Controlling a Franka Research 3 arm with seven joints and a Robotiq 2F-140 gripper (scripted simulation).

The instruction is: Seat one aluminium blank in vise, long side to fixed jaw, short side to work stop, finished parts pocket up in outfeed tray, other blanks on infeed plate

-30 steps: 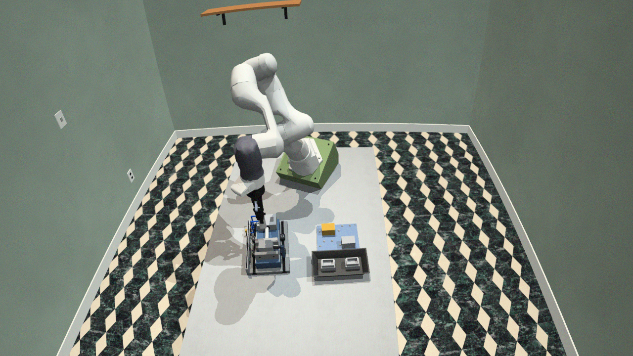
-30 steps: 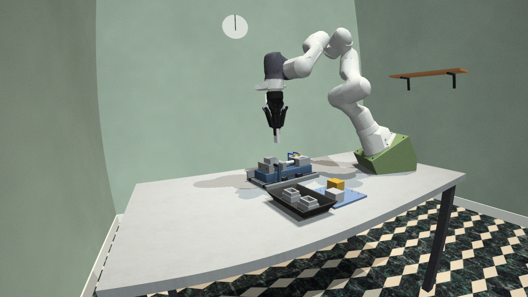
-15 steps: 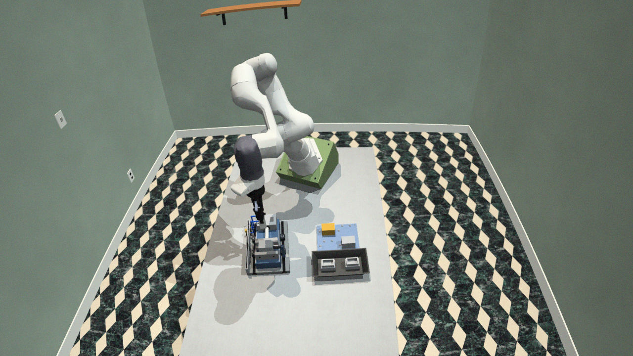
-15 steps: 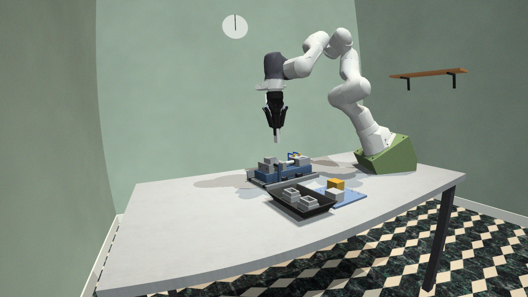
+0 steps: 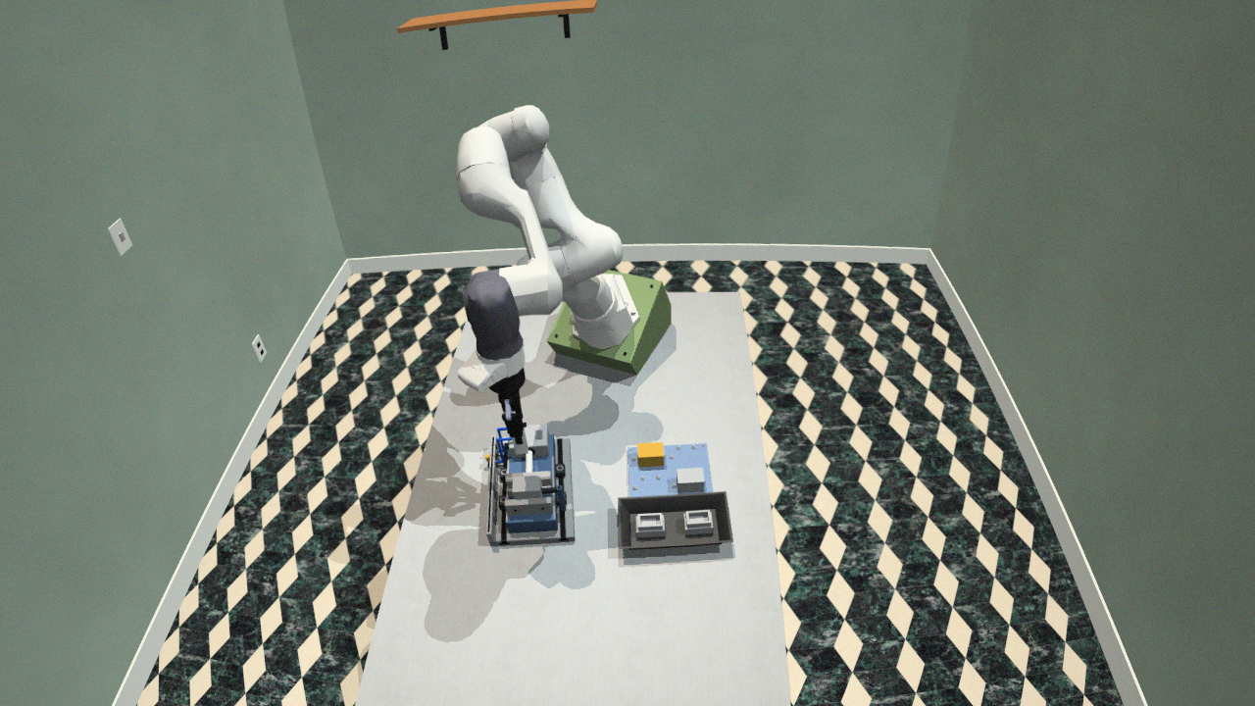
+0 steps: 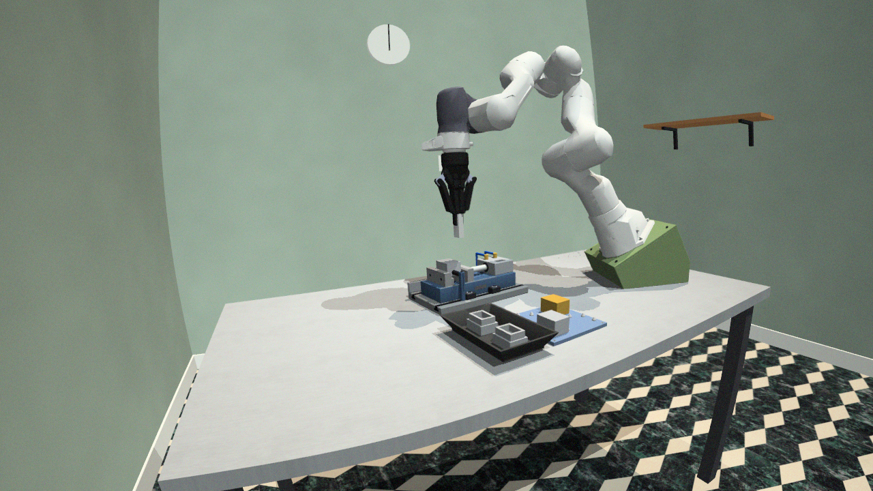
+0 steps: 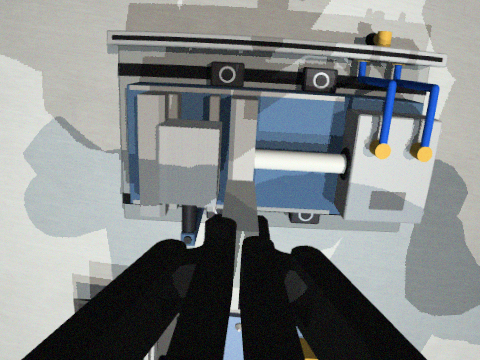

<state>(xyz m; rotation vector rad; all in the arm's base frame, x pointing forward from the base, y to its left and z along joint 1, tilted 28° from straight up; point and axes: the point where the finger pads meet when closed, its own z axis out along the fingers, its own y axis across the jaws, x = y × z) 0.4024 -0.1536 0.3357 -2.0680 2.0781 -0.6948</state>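
Right now my hand is 110 mm above the aluminium blank and 40 mm short of it. From my hand the other things lie so: hose block (130 mm below, 120 mm behind, 10 mm to the left); then white rod (130 mm below, 50 mm behind); then vise (170 mm below, 30 mm behind).
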